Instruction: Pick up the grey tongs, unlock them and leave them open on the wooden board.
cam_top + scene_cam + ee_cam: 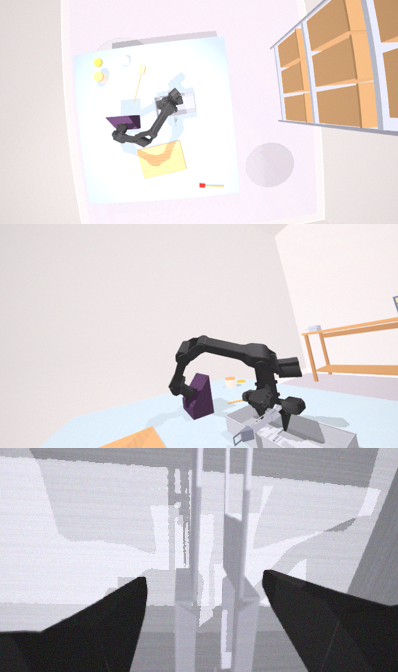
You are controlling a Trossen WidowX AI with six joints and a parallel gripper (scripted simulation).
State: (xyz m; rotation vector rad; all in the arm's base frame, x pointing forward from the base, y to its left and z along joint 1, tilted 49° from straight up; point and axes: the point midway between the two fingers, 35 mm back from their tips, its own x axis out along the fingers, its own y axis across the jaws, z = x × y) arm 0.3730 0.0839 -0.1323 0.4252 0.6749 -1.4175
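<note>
Right now the roasting tin is 30 mm ahead of my gripper tip and 20 mm to the right of it.
</note>
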